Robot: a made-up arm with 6 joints.
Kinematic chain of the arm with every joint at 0, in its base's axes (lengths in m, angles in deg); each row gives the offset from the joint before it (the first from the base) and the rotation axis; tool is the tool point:
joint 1: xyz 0 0 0.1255 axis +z
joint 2: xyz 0 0.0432 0 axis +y
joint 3: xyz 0 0 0.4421 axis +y
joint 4: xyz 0 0 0.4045 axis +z
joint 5: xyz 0 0 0 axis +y
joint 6: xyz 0 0 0.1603 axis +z
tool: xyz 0 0 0
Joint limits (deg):
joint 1: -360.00..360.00
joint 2: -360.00..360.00
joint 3: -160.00..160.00
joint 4: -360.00..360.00
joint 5: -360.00..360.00
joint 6: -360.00..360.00
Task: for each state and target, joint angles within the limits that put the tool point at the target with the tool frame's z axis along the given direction. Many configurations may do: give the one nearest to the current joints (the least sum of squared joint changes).
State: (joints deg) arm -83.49 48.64 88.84 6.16 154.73 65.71
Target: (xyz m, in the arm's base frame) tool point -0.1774 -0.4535 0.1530 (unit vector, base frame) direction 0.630 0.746 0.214
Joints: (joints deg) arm -119.80 51.48 82.75 18.81 146.91 65.71
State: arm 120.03 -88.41 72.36 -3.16 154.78 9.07
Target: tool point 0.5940 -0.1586 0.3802 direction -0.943 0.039 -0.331
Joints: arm 170.77 -81.31 27.87 21.09 161.75 9.07
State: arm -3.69 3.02 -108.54 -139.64 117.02 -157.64
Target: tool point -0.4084 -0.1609 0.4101 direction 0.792 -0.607 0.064
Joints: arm 11.37 -20.86 -89.20 -102.40 129.71 -157.64
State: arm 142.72 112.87 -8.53 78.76 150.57 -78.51
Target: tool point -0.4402 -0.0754 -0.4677 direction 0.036 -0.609 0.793
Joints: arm 171.60 146.94 2.89 115.96 138.40 -78.51
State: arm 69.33 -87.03 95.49 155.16 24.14 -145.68
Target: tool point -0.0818 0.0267 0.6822 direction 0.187 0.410 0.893
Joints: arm 40.64 -70.30 119.45 155.11 26.73 -145.68
